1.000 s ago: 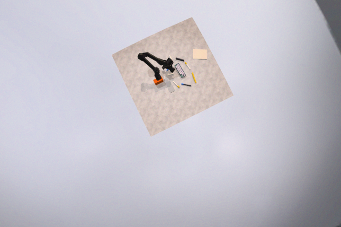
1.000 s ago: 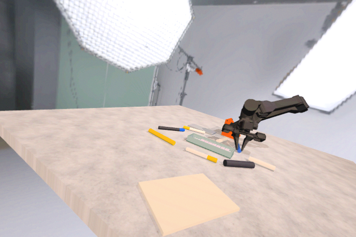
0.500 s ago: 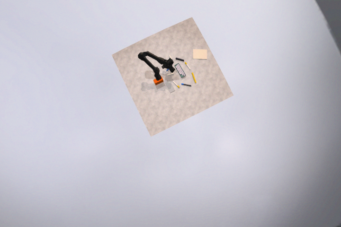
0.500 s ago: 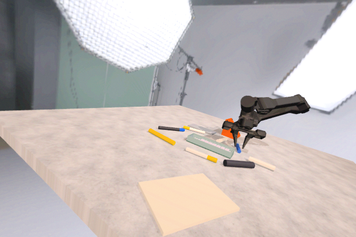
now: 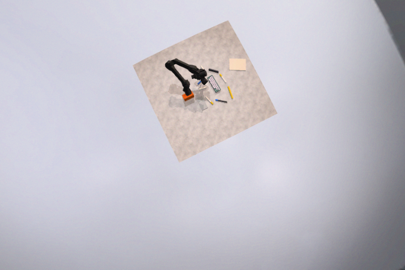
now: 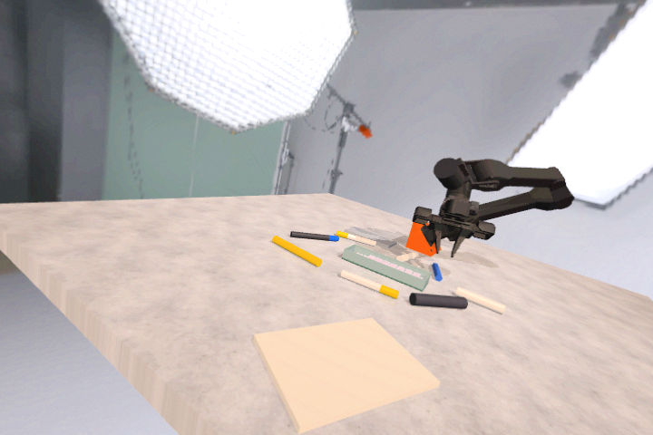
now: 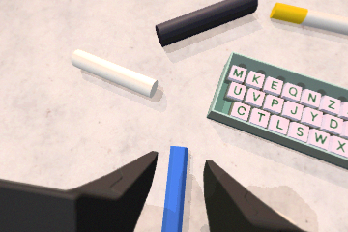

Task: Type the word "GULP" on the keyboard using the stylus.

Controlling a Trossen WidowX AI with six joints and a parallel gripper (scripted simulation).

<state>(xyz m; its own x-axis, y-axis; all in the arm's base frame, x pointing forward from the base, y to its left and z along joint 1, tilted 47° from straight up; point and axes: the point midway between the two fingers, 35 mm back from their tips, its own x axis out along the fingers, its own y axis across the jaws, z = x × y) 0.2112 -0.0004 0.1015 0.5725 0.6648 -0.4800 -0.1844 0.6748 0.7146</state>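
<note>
Now: gripper tip 6 cm past the blue stylus, 6 cm above it and 1 cm to the left of it. Round my gripper tip: yellow stick: 30 cm to the right, 19 cm ahead, 5 cm below; then black cylinder: 16 cm ahead, 5 cm below, 2 cm to the left; then grey flat block: 23 cm to the right, 16 cm behind, 6 cm below.
</note>
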